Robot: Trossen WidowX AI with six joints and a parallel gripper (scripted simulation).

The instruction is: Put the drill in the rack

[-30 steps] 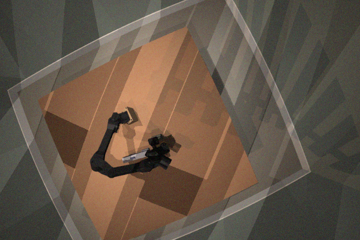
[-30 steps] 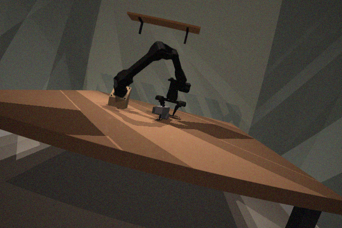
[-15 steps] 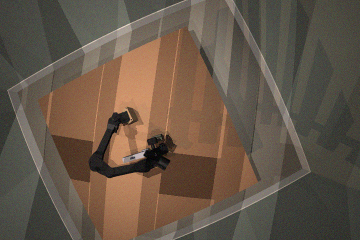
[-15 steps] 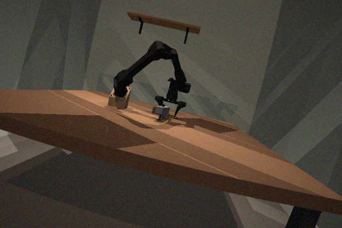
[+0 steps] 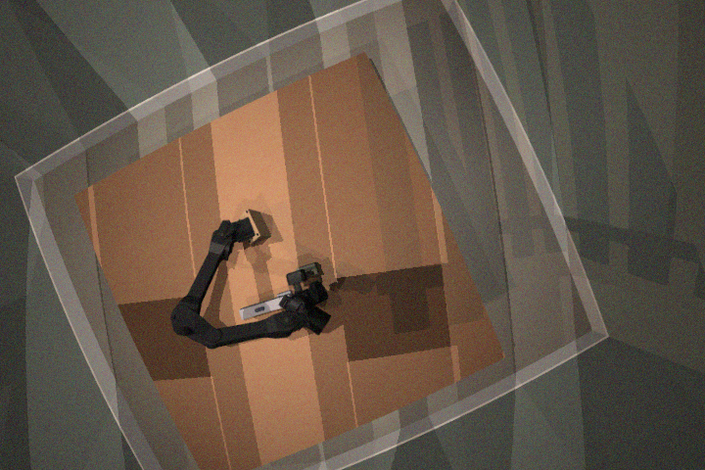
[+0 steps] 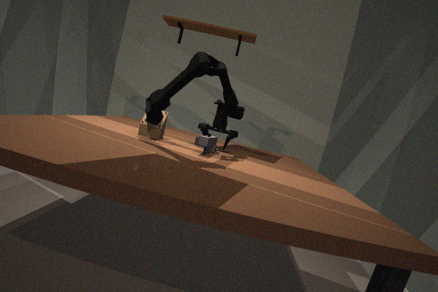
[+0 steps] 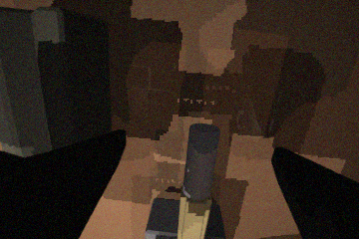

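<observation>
My gripper tip is 40 mm to the left of the drill and 40 mm below it. Round my gripper tip: rack (80 mm behind, 30 mm to the left, 10 mm above).
</observation>
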